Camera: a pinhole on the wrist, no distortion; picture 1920 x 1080 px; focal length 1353.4 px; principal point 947.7 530.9 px. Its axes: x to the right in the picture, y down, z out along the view. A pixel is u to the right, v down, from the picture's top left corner.
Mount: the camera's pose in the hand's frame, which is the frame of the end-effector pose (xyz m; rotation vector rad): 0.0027 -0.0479 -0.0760 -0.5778 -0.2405 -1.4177
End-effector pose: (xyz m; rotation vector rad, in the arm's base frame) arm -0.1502 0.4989 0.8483 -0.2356 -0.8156 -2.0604
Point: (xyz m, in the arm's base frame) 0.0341 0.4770 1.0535
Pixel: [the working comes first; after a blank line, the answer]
In the camera's frame: -0.1608 -0.0378 0.3152

257 369
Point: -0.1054 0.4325 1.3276
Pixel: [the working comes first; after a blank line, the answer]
In the camera's frame: -0.0544 0.1452 0.5428

812 893
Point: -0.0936 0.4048 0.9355
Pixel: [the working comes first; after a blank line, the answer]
In the camera's frame: -0.0985 0.0536 0.1629

129 976
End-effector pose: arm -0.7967 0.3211 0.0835 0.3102 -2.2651 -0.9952
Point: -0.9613 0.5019 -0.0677
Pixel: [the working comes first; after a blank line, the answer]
In the camera's frame: 0.1253 -0.1073 0.3285

1464 89
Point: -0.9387 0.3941 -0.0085
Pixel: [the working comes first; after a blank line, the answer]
In the camera's frame: 0.1079 -0.0276 0.2337

1573 371
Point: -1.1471 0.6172 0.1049
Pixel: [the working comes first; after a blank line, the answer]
In the camera's frame: 0.0301 0.0450 0.5415

1023 643
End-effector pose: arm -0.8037 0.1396 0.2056 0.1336 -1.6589 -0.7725
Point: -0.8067 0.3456 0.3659
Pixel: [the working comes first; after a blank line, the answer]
In the camera's frame: -0.1703 0.0064 0.2879

147 561
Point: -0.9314 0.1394 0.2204
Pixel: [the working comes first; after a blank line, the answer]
In the camera's frame: 0.0879 -0.0032 0.1762

1623 506
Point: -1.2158 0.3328 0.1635
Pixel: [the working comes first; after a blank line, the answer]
In the camera's frame: 0.2215 -0.1495 0.4630

1595 94
